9 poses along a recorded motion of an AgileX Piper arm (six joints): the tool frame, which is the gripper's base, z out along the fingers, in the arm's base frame.
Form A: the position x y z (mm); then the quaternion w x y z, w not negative.
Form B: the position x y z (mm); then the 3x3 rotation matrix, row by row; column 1 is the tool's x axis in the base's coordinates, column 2 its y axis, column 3 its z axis. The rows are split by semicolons. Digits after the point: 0 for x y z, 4 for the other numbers.
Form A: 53 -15 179 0.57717 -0.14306 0.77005 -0.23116
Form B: 53 -15 179; -0.2928 0.0465 0.9550; -0.4872 0.8522 -0.1909; -0.8228 -0.5211 -0.2269
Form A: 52 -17 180 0.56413 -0.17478 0.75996 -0.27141
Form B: 52 -17 180; -0.3024 0.0406 0.9523; -0.5719 0.7916 -0.2153; -0.7626 -0.6097 -0.2162
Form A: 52 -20 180 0.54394 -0.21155 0.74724 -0.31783
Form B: 52 -20 180; -0.3188 0.0296 0.9474; -0.6619 0.7085 -0.2448; -0.6784 -0.7051 -0.2062
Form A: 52 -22 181 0.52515 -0.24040 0.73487 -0.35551
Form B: 52 -22 181; -0.3328 0.0201 0.9428; -0.7267 0.6316 -0.2700; -0.6009 -0.7750 -0.1957
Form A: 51 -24 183 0.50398 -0.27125 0.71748 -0.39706
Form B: 51 -24 183; -0.3449 0.0110 0.9386; -0.7894 0.5375 -0.2964; -0.5078 -0.8432 -0.1767
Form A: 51 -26 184 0.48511 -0.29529 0.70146 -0.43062
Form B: 51 -26 184; -0.3549 0.0035 0.9349; -0.8321 0.4547 -0.3176; -0.4263 -0.8906 -0.1585
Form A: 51 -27 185 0.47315 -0.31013 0.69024 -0.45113
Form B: 51 -27 185; -0.3599 -0.0012 0.9330; -0.8550 0.4006 -0.3293; -0.3734 -0.9163 -0.1452
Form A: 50 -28 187 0.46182 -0.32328 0.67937 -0.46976
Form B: 50 -28 187; -0.3644 -0.0054 0.9312; -0.8731 0.3496 -0.3397; -0.3238 -0.9369 -0.1321
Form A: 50 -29 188 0.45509 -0.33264 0.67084 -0.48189
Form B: 50 -29 188; -0.3645 -0.0077 0.9312; -0.8849 0.3143 -0.3438; -0.2900 -0.9493 -0.1214
